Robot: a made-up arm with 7 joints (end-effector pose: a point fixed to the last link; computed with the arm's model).
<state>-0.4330 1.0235 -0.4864 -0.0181 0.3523 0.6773 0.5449</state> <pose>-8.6 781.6 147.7 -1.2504 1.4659 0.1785</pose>
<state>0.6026 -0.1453 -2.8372 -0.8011 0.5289 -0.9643 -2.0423</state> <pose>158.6 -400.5 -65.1 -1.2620 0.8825 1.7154</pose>
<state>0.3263 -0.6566 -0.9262 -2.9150 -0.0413 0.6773 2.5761</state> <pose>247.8 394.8 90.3 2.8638 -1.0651 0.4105</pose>
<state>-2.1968 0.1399 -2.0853 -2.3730 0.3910 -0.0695 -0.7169</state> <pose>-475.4 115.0 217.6 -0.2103 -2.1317 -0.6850</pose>
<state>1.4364 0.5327 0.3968 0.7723 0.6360 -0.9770 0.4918</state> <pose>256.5 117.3 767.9 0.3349 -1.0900 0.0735</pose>
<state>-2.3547 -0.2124 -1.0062 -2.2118 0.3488 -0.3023 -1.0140</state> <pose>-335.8 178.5 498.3 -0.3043 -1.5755 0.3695</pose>
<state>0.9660 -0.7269 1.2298 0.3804 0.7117 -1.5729 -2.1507</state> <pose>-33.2 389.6 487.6 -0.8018 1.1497 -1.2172</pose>
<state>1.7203 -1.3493 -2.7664 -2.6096 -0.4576 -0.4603 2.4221</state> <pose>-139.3 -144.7 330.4 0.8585 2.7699 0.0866</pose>
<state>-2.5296 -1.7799 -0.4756 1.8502 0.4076 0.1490 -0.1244</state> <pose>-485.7 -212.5 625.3 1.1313 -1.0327 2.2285</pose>
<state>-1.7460 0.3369 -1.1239 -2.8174 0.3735 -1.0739 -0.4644</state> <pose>-369.2 277.1 389.0 -0.9235 -1.4723 0.4538</pose>
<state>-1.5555 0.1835 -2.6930 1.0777 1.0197 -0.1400 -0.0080</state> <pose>-325.4 47.6 -459.6 -1.0744 -0.5474 2.3758</pose>
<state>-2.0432 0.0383 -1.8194 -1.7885 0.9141 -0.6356 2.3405</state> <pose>-382.5 211.9 122.5 -0.4233 -0.0396 -1.0335</pose>
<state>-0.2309 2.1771 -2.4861 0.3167 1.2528 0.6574 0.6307</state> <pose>-670.2 172.5 148.0 -0.7728 0.0873 1.2994</pose>
